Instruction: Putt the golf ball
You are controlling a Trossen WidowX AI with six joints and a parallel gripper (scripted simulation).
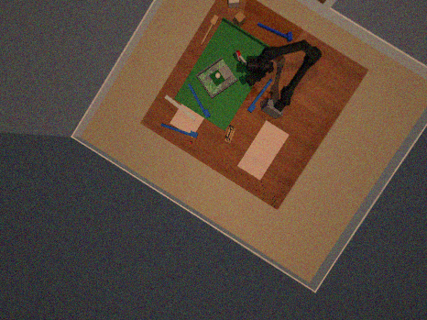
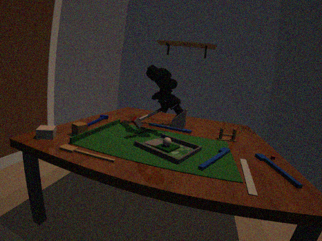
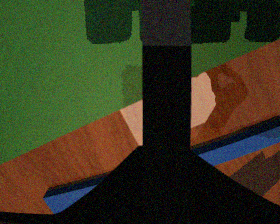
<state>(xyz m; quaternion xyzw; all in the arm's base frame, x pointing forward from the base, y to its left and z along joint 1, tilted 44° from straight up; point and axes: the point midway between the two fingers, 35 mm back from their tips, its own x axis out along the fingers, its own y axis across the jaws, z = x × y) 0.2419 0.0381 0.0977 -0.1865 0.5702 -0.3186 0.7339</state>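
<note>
The red putter is 110 mm ahead of my gripper tip and 30 mm to the right of it. Also, from my gripper tip: white golf ball: 250 mm ahead, 130 mm to the left, 90 mm below; then wooden rack: 120 mm behind, 410 mm to the left, 90 mm below.
</note>
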